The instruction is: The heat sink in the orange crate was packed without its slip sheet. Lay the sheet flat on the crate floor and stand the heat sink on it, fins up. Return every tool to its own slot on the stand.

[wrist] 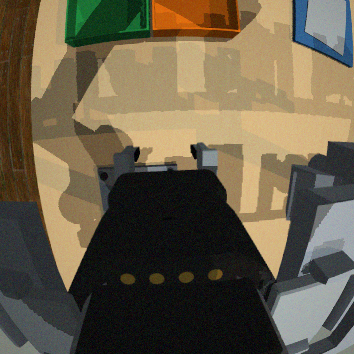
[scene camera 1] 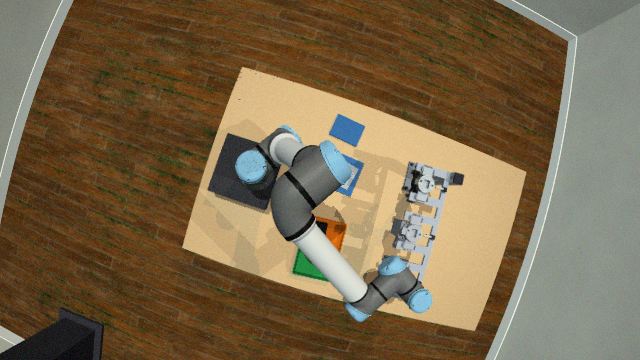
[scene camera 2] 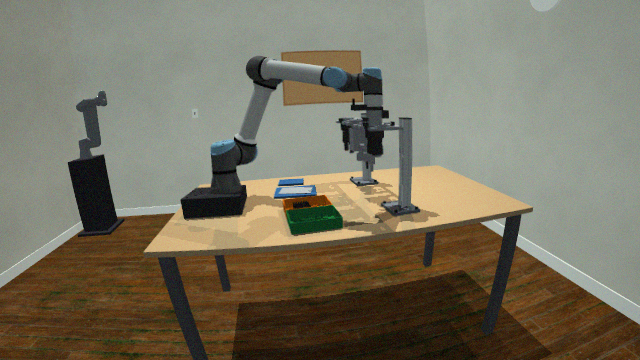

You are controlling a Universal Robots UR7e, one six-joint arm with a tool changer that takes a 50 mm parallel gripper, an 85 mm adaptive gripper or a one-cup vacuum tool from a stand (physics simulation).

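Places are measured from the arm's base along level axes (x right, y ahead, z up), in metres.
Pixels of known places: arm's base, origin of its link: (scene camera 2: 226, 190).
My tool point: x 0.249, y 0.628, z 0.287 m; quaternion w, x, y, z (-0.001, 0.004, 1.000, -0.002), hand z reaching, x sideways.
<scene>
For each thing: its top centre in the pictures, then the offset to it from my tool point. "pt": a spot on its surface instead.
- black finned heat sink, centre of its top: (scene camera 2: 302, 204) (scene camera 1: 319, 233) dx -0.056, dy -0.299, dz -0.327 m
- orange crate, centre of its top: (scene camera 2: 306, 201) (scene camera 1: 323, 234) dx -0.056, dy -0.280, dz -0.317 m
- pale slip sheet, centre of its top: (wrist: 327, 13) (scene camera 1: 337, 170) (scene camera 2: 296, 190) dx -0.349, dy -0.285, dz -0.348 m
- green crate, centre of its top: (scene camera 2: 313, 213) (scene camera 1: 315, 264) dx +0.086, dy -0.281, dz -0.317 m
- far end, a spot on its surface: (scene camera 1: 425, 183) pt dx -0.362, dy +0.003, dz -0.012 m
- flat blue plate, centre of its top: (scene camera 1: 347, 129) (scene camera 2: 290, 181) dx -0.543, dy -0.287, dz -0.350 m
The black finned heat sink (scene camera 1: 322, 228) (scene camera 2: 301, 204) is in the orange crate (scene camera 1: 340, 239) (scene camera 2: 325, 201) (wrist: 195, 33); the arm partly covers it in scene camera 1. The pale slip sheet (scene camera 1: 351, 177) (scene camera 2: 295, 190) (wrist: 325, 20) lies flat on a blue tray (scene camera 1: 359, 168) (scene camera 2: 279, 194) (wrist: 299, 26). The wrist is low over the stand's near end slot, right at a black-bodied gripper tool. That gripper (wrist: 165, 152) has its two fingers apart with nothing between them. A row of gold contacts shows at its coupling. Whether it is fully locked on cannot be told.
A green crate (scene camera 1: 304, 267) (scene camera 2: 315, 224) (wrist: 107, 37) adjoins the orange one. The tool stand (scene camera 1: 438, 215) (scene camera 2: 405, 165) holds two other tools, one at the middle (scene camera 1: 412, 233) and one at the far end (scene camera 1: 425, 183). A flat blue plate (scene camera 1: 347, 130) (scene camera 2: 291, 182) lies beyond the tray.
</scene>
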